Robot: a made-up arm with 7 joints.
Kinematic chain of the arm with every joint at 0, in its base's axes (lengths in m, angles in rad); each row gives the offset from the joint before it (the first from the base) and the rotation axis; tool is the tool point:
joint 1: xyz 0 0 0 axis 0 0.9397 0.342
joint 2: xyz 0 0 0 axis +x
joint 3: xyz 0 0 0 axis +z
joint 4: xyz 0.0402 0 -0.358 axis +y
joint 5: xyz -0.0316 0 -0.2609 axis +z
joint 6: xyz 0 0 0 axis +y
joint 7: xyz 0 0 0 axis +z
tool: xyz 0 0 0
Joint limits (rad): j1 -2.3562..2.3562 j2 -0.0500..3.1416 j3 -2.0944..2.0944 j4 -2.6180..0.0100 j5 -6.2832..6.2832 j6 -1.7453..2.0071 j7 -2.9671..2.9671
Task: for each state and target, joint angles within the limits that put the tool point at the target. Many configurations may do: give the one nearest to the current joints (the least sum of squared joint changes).
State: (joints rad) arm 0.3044 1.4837 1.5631 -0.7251 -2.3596 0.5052 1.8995
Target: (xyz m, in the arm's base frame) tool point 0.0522 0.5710 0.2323
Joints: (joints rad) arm 0.3899 1.7828 1.2642 -0.4733 -2.3596 0.5052 1.8995
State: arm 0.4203 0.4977 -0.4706 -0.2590 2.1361 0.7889 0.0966
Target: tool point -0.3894 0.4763 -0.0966
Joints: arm 1.0959 1.1179 -0.4591 -0.1695 2.1361 0.7889 0.0966
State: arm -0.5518 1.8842 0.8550 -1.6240 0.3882 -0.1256 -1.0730
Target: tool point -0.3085 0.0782 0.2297
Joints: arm -1.1791 2.2782 1.3709 -2.0420 0.3882 -0.1256 -1.0730
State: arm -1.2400 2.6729 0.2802 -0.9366 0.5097 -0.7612 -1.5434
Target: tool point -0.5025 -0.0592 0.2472
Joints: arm -1.4974 3.1416 0.6109 -1.1285 0.5097 -0.7612 -1.5434
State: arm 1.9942 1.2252 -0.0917 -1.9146 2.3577 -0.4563 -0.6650
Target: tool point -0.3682 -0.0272 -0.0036
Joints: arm 2.2785 0.7966 -0.5589 -2.1397 2.3577 -0.4563 -0.6650
